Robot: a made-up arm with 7 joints. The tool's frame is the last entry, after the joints.
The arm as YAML. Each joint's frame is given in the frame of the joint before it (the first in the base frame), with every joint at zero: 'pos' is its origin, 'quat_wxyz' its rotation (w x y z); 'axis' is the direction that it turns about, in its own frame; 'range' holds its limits. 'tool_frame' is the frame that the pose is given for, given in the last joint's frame.
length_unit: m
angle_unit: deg
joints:
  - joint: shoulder
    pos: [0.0, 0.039, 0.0]
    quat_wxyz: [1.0, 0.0, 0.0, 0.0]
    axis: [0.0, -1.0, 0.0]
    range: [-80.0, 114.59]
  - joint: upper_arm
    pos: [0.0, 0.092, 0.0]
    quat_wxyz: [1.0, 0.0, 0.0, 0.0]
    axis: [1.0, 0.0, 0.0]
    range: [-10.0, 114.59]
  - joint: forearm
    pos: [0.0, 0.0, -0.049]
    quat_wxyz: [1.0, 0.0, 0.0, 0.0]
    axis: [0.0, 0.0, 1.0]
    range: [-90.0, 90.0]
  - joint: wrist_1
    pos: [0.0, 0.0, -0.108]
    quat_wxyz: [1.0, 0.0, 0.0, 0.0]
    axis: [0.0, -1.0, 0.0]
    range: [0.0, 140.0]
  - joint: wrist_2
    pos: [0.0, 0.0, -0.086]
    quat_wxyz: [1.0, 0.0, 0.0, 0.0]
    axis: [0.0, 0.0, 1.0]
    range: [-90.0, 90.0]
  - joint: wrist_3
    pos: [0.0, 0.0, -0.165]
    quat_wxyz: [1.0, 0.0, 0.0, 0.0]
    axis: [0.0, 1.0, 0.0]
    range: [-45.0, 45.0]
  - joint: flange
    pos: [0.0, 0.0, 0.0]
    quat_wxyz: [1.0, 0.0, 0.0, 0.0]
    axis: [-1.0, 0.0, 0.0]
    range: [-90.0, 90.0]
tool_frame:
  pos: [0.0, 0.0, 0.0]
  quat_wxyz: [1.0, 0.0, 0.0, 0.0]
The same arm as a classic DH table. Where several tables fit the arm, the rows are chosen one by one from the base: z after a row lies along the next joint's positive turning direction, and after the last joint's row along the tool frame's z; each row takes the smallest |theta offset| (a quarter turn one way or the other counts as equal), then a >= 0, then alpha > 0; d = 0 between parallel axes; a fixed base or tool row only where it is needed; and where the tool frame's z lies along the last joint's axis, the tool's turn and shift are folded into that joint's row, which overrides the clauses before.
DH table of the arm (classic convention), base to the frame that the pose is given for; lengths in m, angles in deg. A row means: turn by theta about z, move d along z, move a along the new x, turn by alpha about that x. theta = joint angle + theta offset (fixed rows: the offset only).
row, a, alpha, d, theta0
base (fixed), 0.0000, 90.00, 0.0000, 0.00
shoulder, 0.0000, 90.00, -0.1310, 90.00
upper_arm, 0.0000, 90.00, 0.0000, 90.00
forearm, 0.0000, 90.00, -0.1570, 90.00
wrist_1, 0.0000, -90.00, 0.0000, 0.00
wrist_2, 0.0000, -90.00, -0.2510, 0.00
wrist_3, 0.0000, 90.00, 0.0000, -90.00
flange, 0.0000, 90.00, 0.0000, 90.00
tool (fixed), 0.0000, 0.00, 0.0000, -90.00
Joint limits (deg, base to tool): -80.00..114.59 -10.00..114.59 -90.00..90.00 0.00..140.00 -90.00..90.00 -45.00..45.00 -90.00..90.00

